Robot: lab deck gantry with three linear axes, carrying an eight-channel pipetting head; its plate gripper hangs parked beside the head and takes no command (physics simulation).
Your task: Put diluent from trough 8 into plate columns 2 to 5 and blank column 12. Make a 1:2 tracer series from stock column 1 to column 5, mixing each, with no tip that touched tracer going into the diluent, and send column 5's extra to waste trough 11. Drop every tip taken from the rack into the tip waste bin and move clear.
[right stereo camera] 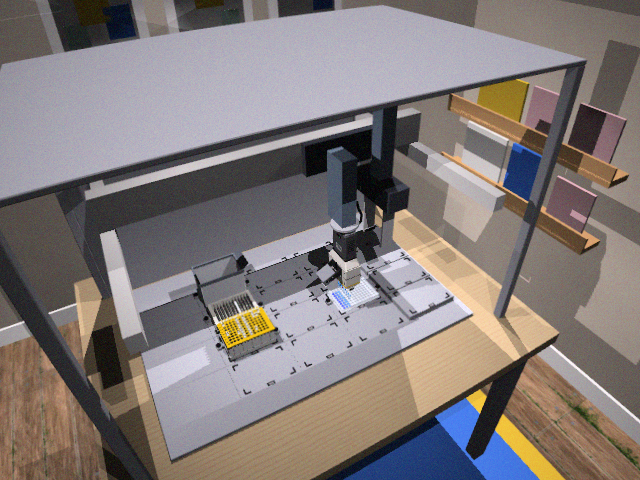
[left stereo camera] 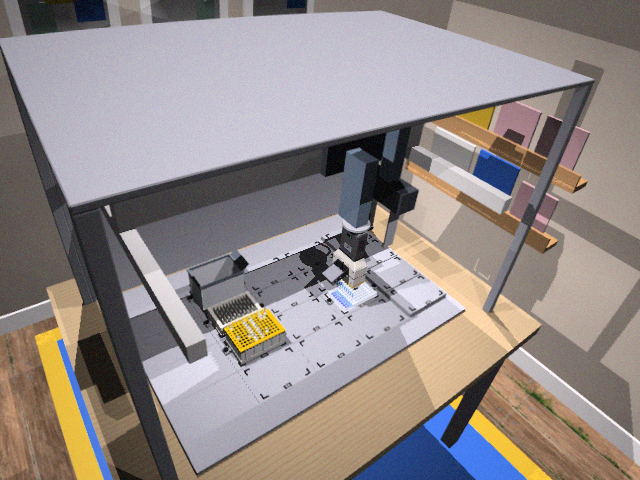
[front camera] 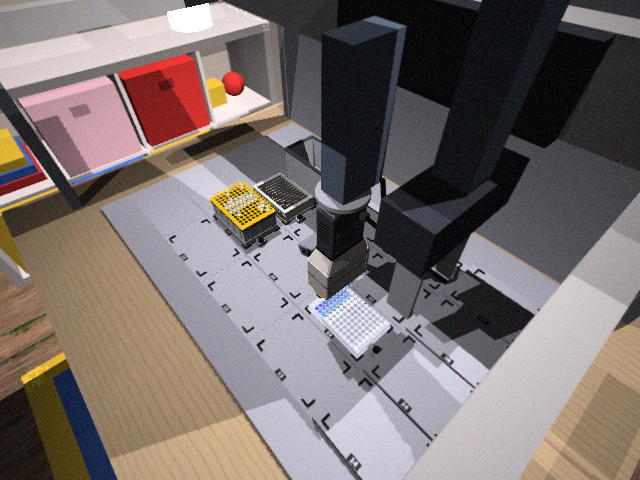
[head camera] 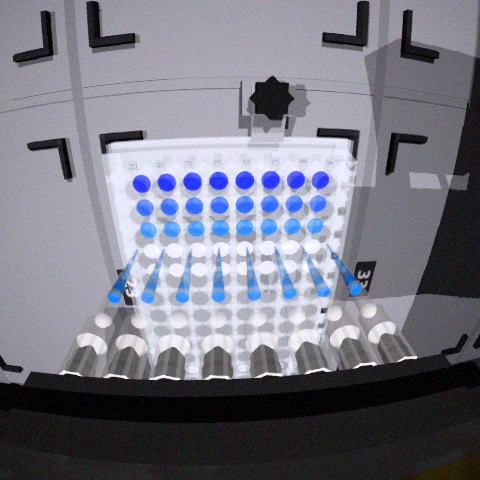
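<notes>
The white plate [front camera: 364, 322] [head camera: 117, 200] [left stereo camera: 369, 293] [right stereo camera: 371, 294] has column 1 dark blue [head camera: 218, 180], column 2 mid blue [head camera: 219, 205] and column 3 lighter blue [head camera: 220, 228]. Columns 4 and 5 look whitish. The pipetting head [front camera: 337, 268] [left stereo camera: 356, 269] [right stereo camera: 350, 272] stands low over the plate, carrying a row of tips [head camera: 218, 277] with blue liquid. Their ends appear slightly above the wells, near column 4 in the head view. The yellow tip rack [front camera: 242, 206] [left stereo camera: 254, 330] [right stereo camera: 245, 328] is partly filled. The parked plate gripper's fingers cannot be made out.
The slotted trough holder [front camera: 308, 209] [left stereo camera: 211, 314] stands beside the tip rack, towards the tip waste bin [left stereo camera: 202, 289] [right stereo camera: 206, 288]. A black clamp knob [head camera: 271, 98] sits beside the plate. A dark gantry arm [front camera: 408, 222] stands close to the head. A raised panel [left stereo camera: 413, 294] lies beyond the plate.
</notes>
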